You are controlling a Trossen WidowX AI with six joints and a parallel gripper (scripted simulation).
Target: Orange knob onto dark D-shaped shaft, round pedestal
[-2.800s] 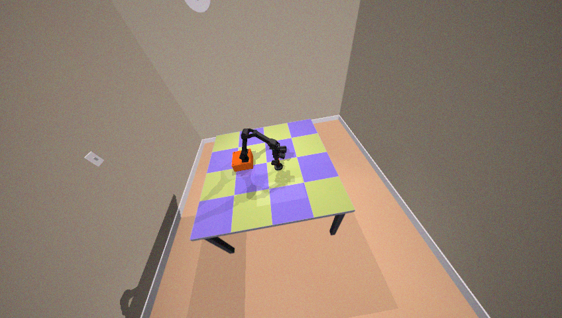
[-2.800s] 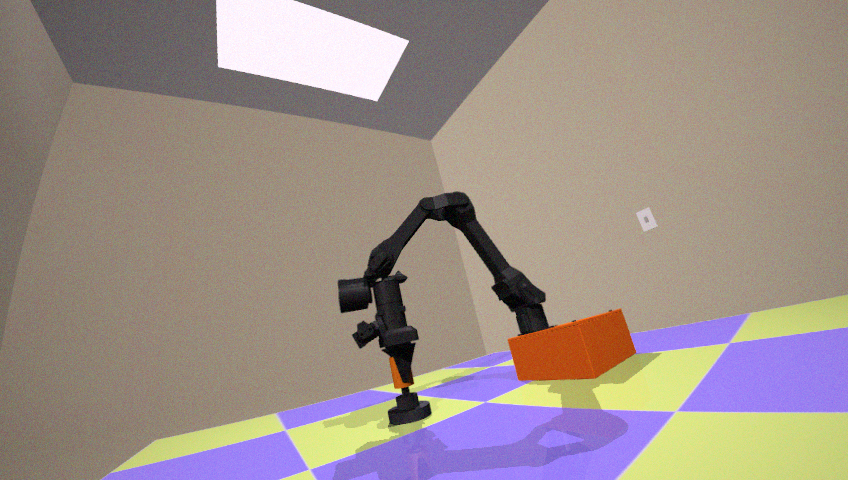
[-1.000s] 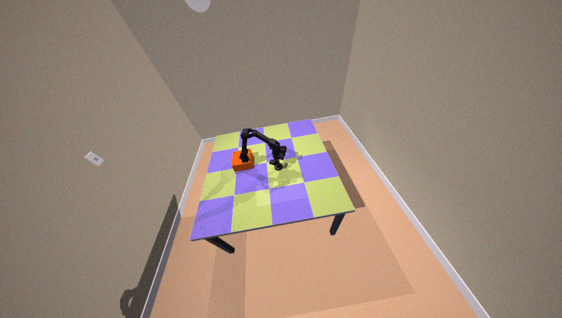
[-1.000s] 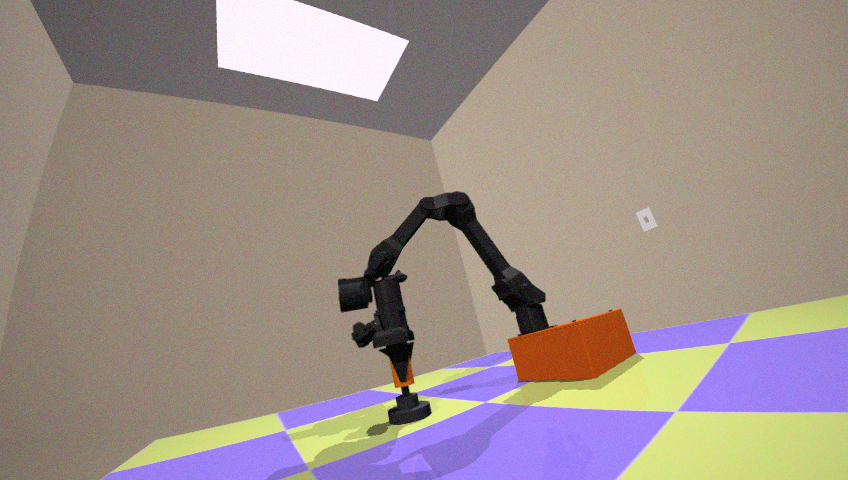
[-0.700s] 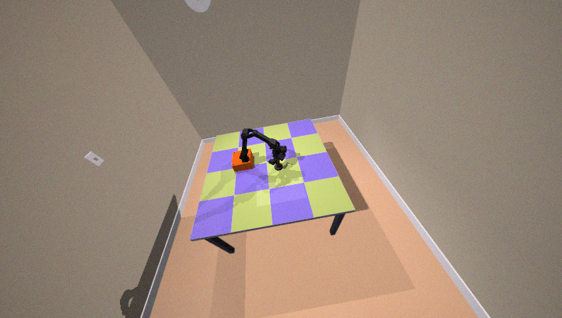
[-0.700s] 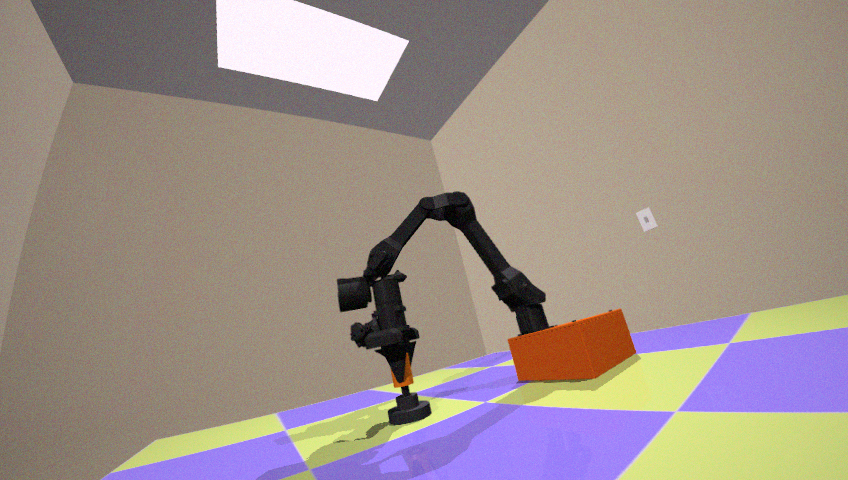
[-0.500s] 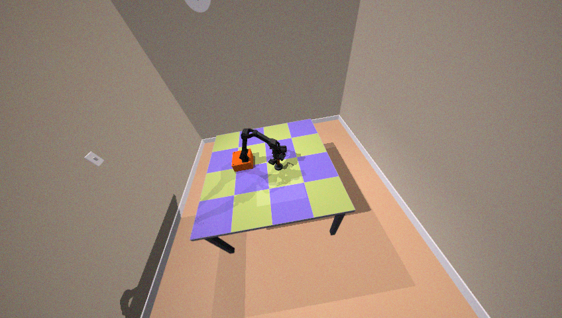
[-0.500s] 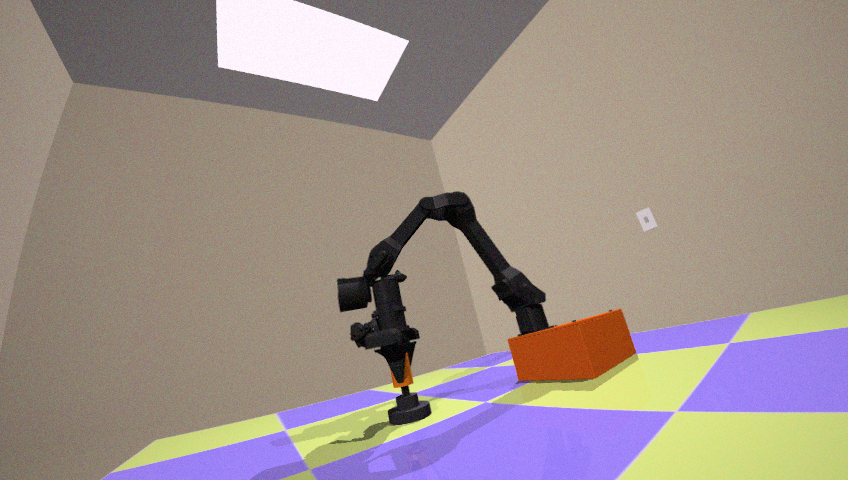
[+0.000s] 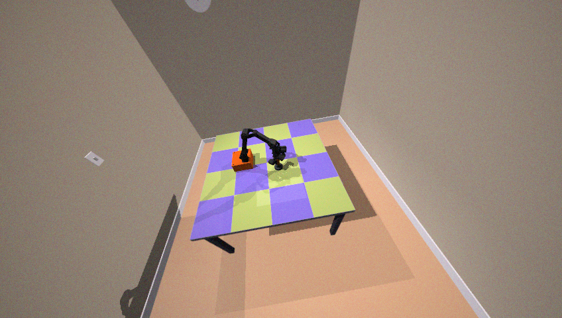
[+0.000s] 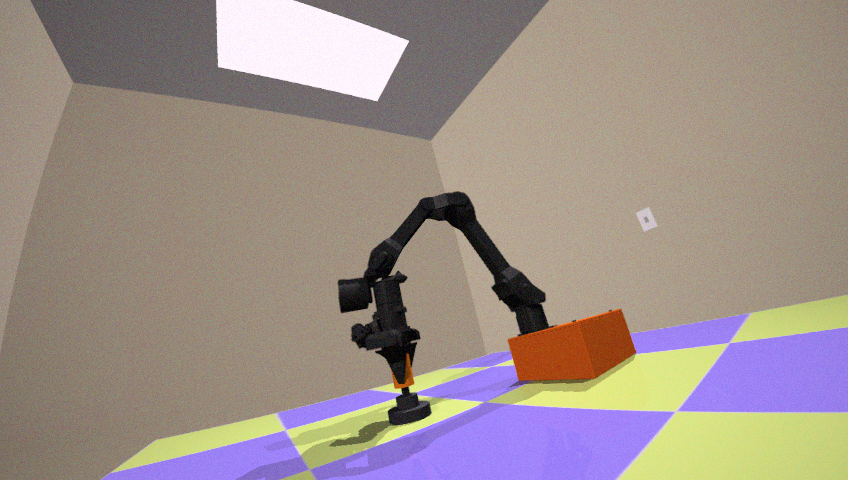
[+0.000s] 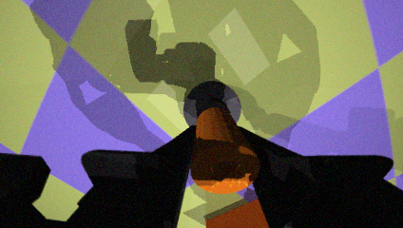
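The orange knob lies 2 cm above my gripper tip. Round my gripper tip: pedestal (4 cm below).
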